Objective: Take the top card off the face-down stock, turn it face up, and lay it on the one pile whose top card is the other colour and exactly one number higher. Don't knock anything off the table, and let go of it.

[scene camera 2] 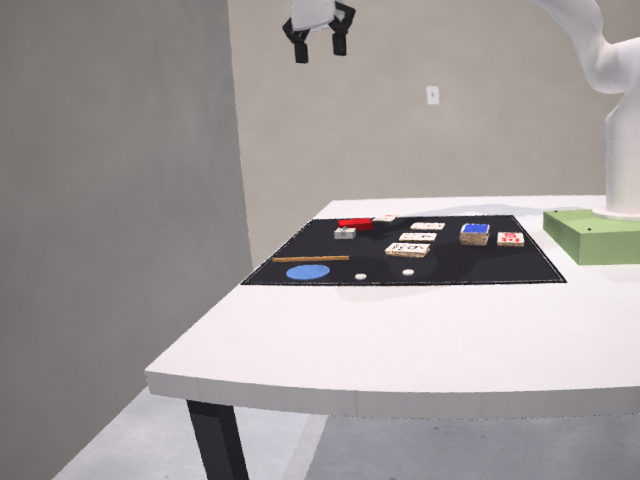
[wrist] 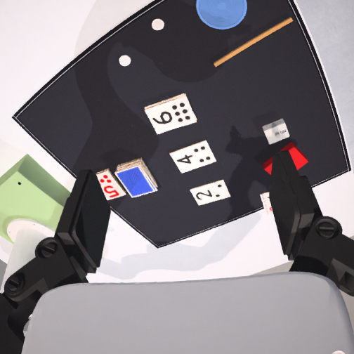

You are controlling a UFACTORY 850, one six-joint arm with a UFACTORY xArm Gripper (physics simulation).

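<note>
The face-down stock [scene camera 2: 474,234] [wrist: 136,180] is a thick stack with a blue back on top. A red 5 card [scene camera 2: 510,238] [wrist: 110,185] lies face up beside it, partly hidden by a finger in the wrist view. Three face-up black piles lie in a row: a thicker one that looks like a 6 [scene camera 2: 407,250] [wrist: 171,115], a 4 [scene camera 2: 417,237] [wrist: 193,156] and a 2 [scene camera 2: 427,226] [wrist: 210,193]. My gripper [scene camera 2: 320,57] [wrist: 184,181] is open and empty, high above the table, with its fingers pointing down.
On the black mat [scene camera 2: 372,266] [wrist: 130,95] are a red block [scene camera 2: 355,224] [wrist: 298,156], a small grey box [scene camera 2: 344,233] [wrist: 276,131], a wooden stick [scene camera 2: 311,258] [wrist: 253,42], a blue disc [scene camera 2: 308,271] [wrist: 221,10] and two white discs. A small printed card [scene camera 2: 385,218] lies near the far edge.
</note>
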